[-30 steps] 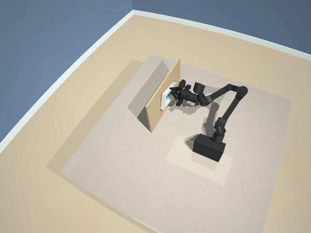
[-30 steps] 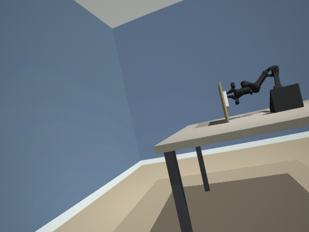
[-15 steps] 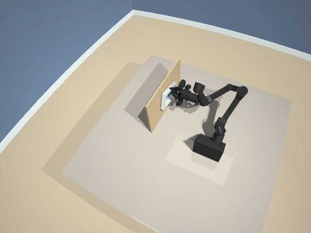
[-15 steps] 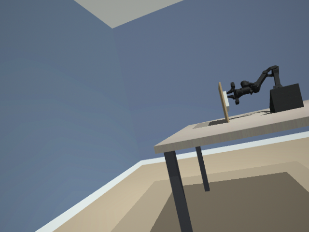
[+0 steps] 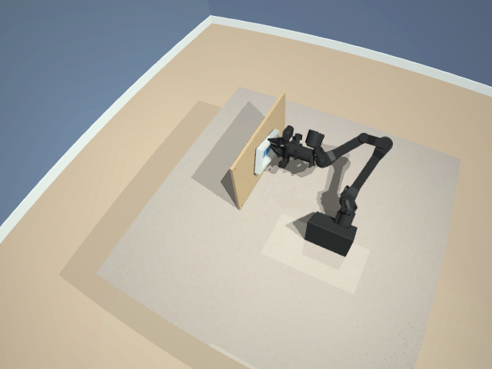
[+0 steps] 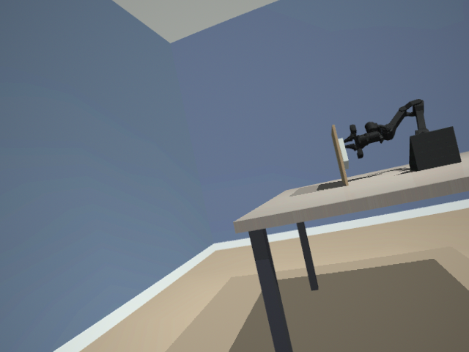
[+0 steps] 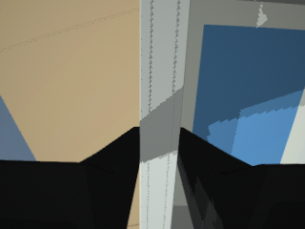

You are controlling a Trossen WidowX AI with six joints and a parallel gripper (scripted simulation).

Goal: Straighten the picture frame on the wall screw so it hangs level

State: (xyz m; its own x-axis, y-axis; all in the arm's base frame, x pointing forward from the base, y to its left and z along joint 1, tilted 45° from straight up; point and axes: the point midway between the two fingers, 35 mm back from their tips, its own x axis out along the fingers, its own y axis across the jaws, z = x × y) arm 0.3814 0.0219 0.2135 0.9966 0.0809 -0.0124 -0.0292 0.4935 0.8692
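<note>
The picture frame lies 5 cm below my gripper tip and 1 cm to the left of it. From my gripper tip the other things lie so: board 6 cm below, 2 cm ahead, 1 cm to the left.
</note>
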